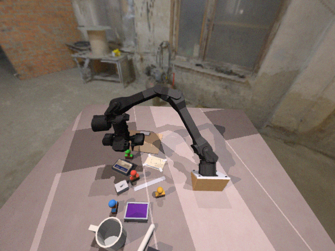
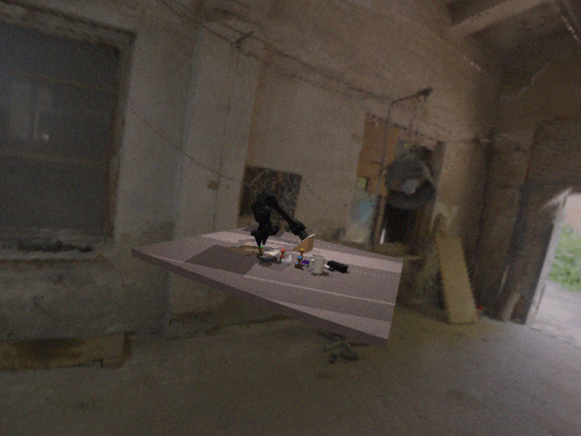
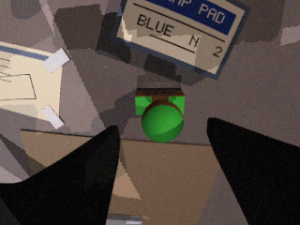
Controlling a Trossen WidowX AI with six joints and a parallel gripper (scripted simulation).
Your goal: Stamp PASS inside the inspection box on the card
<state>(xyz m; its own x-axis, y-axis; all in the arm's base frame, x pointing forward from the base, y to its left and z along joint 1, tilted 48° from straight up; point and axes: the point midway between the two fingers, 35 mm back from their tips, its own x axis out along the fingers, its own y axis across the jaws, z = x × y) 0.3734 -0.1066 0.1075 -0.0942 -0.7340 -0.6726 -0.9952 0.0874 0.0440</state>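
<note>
My gripper tip is now 50 mm above the green stamp. Round my gripper tip: red stamp 50 mm behind, 120 mm to the left, 50 mm below; card 140 mm behind, 30 mm to the left, 70 mm below; blue-labelled tin 20 mm ahead, 60 mm to the left, 50 mm below.
</note>
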